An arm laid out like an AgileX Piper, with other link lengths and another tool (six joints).
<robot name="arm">
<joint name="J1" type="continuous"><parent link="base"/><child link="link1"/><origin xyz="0 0 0.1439" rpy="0 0 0"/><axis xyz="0 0 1"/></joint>
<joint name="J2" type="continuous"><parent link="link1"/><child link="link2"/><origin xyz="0 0 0" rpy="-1.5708 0 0"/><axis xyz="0 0 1"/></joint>
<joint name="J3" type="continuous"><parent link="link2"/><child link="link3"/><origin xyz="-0.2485 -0.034 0" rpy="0 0 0"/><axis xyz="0 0 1"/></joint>
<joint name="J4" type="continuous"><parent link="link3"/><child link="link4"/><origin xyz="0.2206 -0.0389 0" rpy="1.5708 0 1.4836"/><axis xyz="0 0 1"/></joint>
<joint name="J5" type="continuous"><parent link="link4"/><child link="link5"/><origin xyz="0 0 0" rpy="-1.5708 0 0"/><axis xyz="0 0 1"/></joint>
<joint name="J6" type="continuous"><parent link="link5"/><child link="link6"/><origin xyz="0 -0.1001 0" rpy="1.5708 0 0"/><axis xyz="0 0 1"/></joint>
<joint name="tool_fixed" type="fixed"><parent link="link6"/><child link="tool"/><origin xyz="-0.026 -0.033 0.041" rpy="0 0.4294 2.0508"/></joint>
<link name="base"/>
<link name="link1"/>
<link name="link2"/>
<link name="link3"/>
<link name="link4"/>
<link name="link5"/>
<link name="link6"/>
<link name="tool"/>
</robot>
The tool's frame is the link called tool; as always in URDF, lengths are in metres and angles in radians. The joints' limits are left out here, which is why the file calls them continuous.
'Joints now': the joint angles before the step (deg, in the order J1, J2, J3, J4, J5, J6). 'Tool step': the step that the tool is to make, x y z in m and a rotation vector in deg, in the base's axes. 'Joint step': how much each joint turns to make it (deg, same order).
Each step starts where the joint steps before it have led.
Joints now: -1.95, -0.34, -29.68, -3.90, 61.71, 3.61
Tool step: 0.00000, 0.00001, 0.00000, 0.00, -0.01, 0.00
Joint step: -0.01, -0.01, 0.00, 0.01, -0.01, -0.01
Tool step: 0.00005, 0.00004, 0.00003, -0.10, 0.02, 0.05
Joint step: 0.00, 0.00, 0.00, -0.01, 0.00, -0.11
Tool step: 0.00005, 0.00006, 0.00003, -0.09, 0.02, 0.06
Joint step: 0.01, 0.00, 0.00, 0.00, 0.01, -0.10
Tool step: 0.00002, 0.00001, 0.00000, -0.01, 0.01, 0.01
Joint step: 0.00, 0.01, 0.00, 0.00, 0.00, -0.01
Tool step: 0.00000, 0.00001, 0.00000, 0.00, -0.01, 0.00
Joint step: -0.01, -0.01, 0.00, 0.01, -0.01, -0.01
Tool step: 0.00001, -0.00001, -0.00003, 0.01, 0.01, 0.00
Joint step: 0.01, 0.00, 0.00, -0.01, 0.01, 0.02
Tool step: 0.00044, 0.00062, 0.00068, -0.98, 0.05, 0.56
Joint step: 0.01, 0.01, 0.00, 0.06, -0.06, -1.15
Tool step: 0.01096, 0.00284, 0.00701, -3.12, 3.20, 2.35
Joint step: 0.00, 5.04, -1.89, 0.62, -0.28, -4.24
